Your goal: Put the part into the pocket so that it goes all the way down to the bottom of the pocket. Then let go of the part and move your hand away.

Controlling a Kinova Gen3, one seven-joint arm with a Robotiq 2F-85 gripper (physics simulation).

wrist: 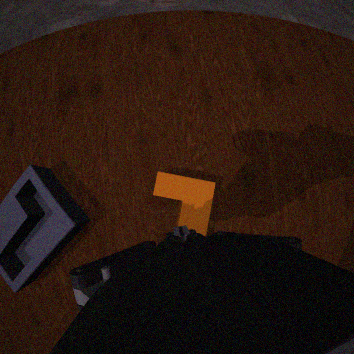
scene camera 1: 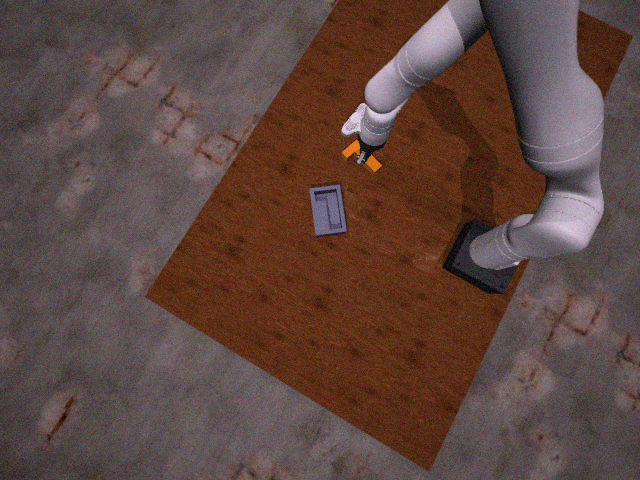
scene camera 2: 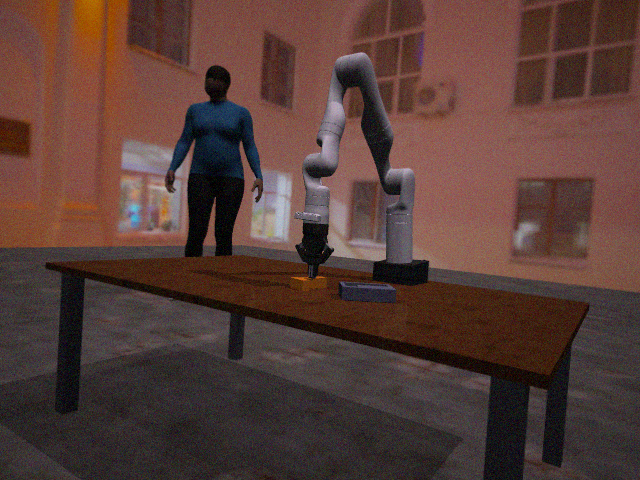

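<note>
An orange L-shaped part point(wrist: 195, 195) is still resting on the table, in the grip of my gripper point(scene camera 2: 312, 278). The gripper is also visible in the wrist view point(wrist: 180, 235).
</note>
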